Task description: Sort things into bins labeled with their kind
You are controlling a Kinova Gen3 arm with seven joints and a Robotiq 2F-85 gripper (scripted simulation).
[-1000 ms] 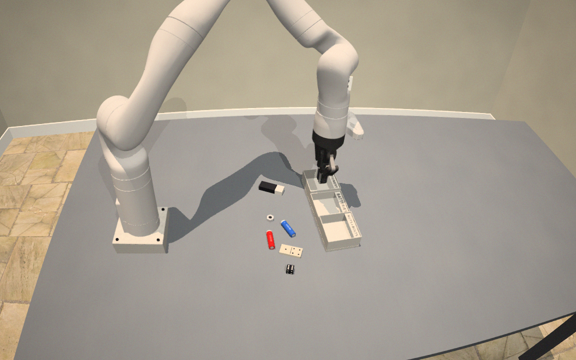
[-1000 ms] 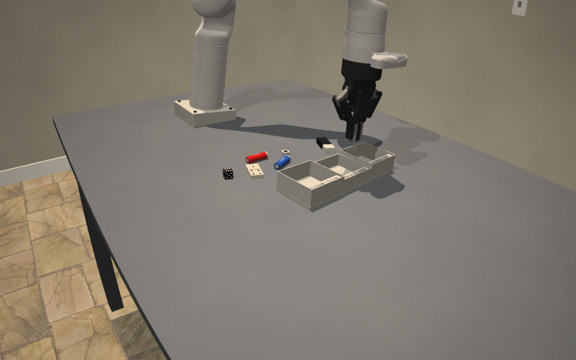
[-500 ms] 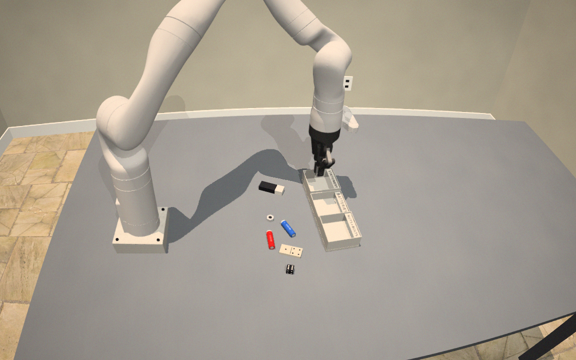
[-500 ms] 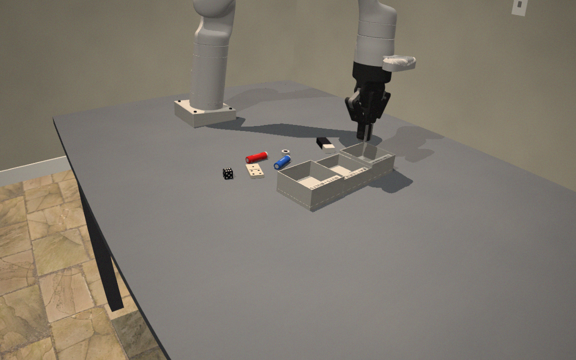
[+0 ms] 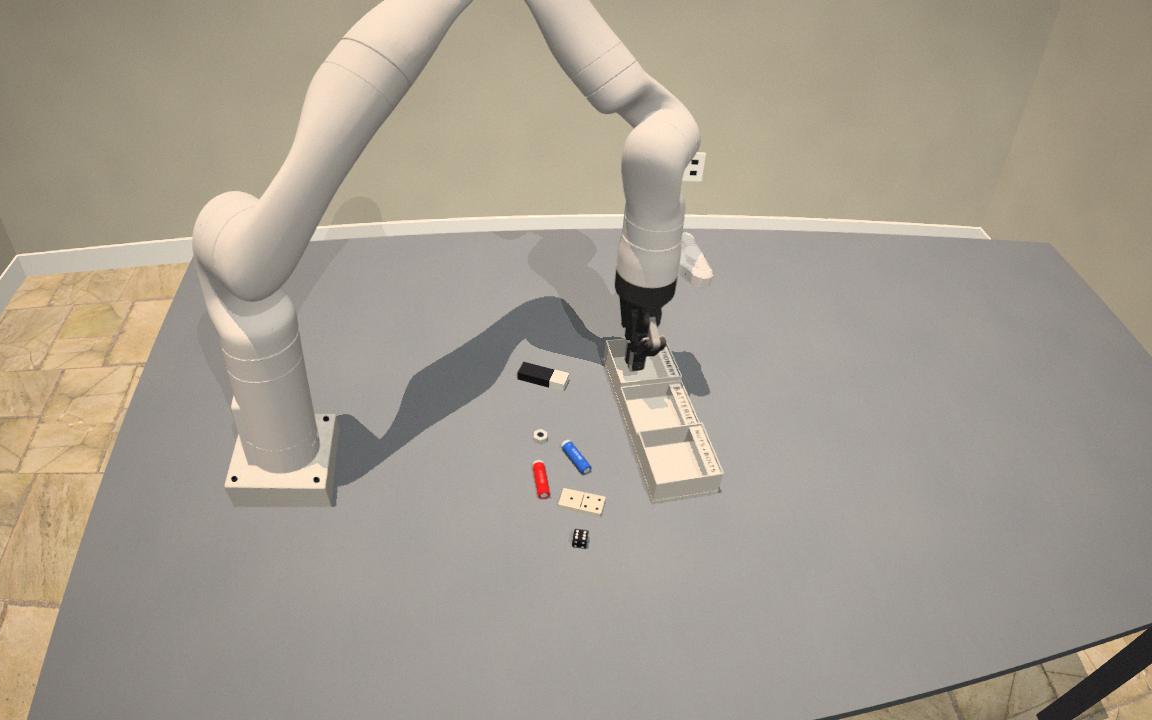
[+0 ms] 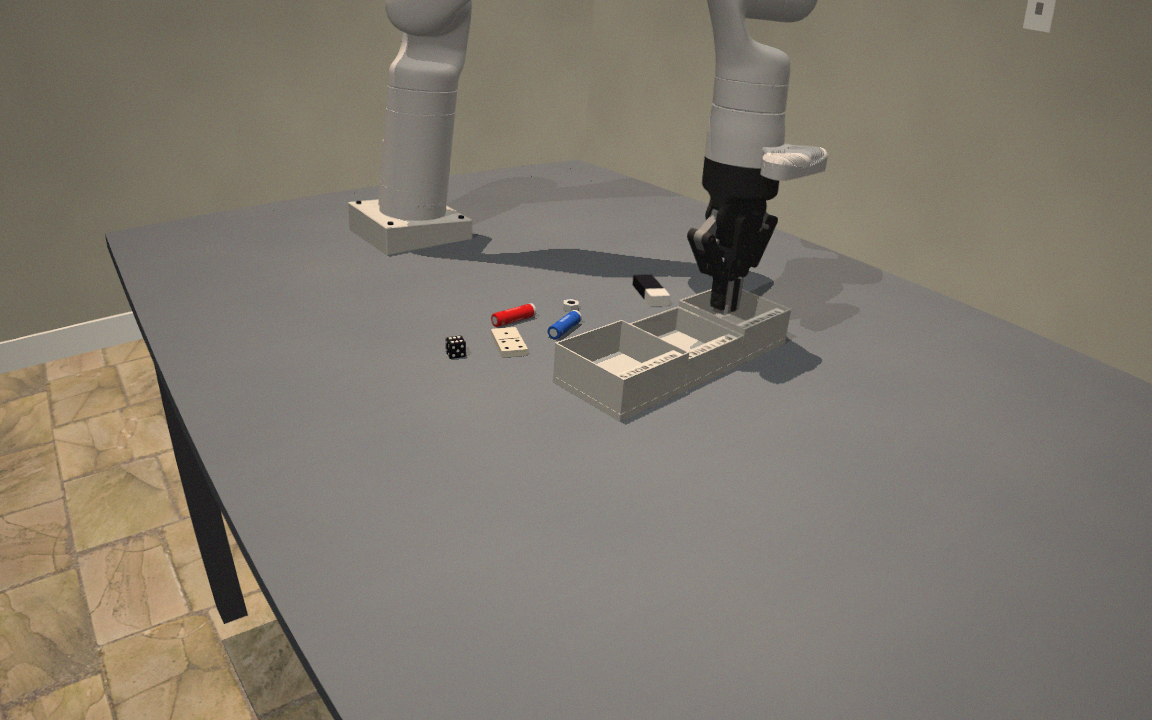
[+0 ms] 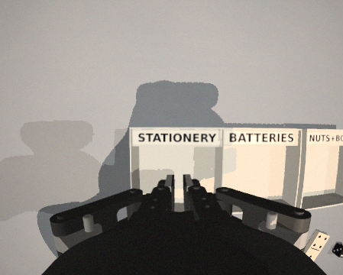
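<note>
Right now my hand is 140 mm past the nut, 90 mm to the left of it and 40 mm above it. Round my hand: blue battery (130 mm to the right, 100 mm behind, 40 mm below); bin row (80 mm to the right, 30 mm below, 20 mm ahead); black-and-white eraser (110 mm behind, 40 mm below, 10 mm to the left).
</note>
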